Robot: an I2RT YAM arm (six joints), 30 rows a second.
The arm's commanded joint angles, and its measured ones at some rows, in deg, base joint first. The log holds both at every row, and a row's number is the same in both.
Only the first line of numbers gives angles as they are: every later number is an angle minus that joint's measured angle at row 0.
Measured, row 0:
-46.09, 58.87, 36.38, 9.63, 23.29, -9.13
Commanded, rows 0 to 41:
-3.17, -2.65, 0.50, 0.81, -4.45, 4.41
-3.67, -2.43, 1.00, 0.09, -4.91, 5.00
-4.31, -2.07, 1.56, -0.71, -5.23, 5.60
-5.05, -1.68, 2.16, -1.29, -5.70, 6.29
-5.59, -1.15, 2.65, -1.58, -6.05, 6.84
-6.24, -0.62, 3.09, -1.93, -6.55, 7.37
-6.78, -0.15, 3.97, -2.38, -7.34, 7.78
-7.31, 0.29, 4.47, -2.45, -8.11, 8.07
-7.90, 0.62, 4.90, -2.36, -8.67, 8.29
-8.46, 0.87, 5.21, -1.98, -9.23, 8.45
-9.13, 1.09, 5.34, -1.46, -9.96, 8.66
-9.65, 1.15, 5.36, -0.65, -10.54, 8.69
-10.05, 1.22, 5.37, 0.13, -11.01, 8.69
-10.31, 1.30, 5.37, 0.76, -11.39, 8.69
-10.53, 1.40, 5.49, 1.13, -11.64, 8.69
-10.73, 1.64, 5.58, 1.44, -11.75, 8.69
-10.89, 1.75, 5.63, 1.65, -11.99, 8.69
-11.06, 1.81, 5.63, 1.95, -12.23, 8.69
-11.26, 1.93, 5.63, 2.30, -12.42, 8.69
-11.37, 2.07, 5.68, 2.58, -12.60, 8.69
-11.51, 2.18, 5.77, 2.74, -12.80, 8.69
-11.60, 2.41, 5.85, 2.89, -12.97, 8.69
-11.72, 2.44, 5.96, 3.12, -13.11, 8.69
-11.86, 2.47, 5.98, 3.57, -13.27, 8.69
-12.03, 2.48, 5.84, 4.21, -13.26, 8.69
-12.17, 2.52, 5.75, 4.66, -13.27, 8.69
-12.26, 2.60, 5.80, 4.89, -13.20, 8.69
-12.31, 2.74, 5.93, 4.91, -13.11, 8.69
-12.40, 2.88, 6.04, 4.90, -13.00, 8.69
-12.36, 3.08, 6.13, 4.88, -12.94, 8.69
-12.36, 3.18, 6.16, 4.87, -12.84, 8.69
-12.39, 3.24, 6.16, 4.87, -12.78, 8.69
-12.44, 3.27, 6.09, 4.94, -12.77, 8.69
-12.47, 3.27, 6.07, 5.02, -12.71, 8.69
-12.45, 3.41, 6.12, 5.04, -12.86, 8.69
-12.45, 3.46, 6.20, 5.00, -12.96, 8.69
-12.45, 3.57, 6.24, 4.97, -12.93, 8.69
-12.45, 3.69, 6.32, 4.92, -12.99, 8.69
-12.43, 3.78, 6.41, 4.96, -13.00, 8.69
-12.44, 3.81, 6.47, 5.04, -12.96, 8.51
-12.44, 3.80, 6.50, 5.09, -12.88, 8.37
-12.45, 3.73, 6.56, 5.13, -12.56, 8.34
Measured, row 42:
-12.08, 3.37, 3.78, 0.89, -12.31, 8.20
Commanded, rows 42 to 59:
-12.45, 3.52, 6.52, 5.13, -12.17, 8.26
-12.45, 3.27, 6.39, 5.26, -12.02, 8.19
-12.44, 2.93, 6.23, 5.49, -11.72, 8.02
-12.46, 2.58, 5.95, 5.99, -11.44, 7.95
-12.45, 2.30, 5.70, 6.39, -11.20, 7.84
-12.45, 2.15, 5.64, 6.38, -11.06, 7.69
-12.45, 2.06, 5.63, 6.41, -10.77, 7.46
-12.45, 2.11, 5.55, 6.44, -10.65, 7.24
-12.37, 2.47, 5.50, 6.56, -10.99, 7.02
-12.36, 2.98, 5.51, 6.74, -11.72, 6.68
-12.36, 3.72, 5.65, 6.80, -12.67, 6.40
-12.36, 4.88, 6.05, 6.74, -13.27, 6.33
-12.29, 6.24, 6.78, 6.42, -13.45, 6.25
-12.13, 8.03, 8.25, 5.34, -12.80, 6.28
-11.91, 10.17, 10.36, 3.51, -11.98, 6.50
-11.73, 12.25, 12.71, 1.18, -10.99, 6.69
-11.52, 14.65, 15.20, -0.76, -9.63, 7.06
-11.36, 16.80, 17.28, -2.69, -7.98, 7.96
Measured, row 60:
-11.97, 10.65, 8.63, 0.78, -11.61, 7.04
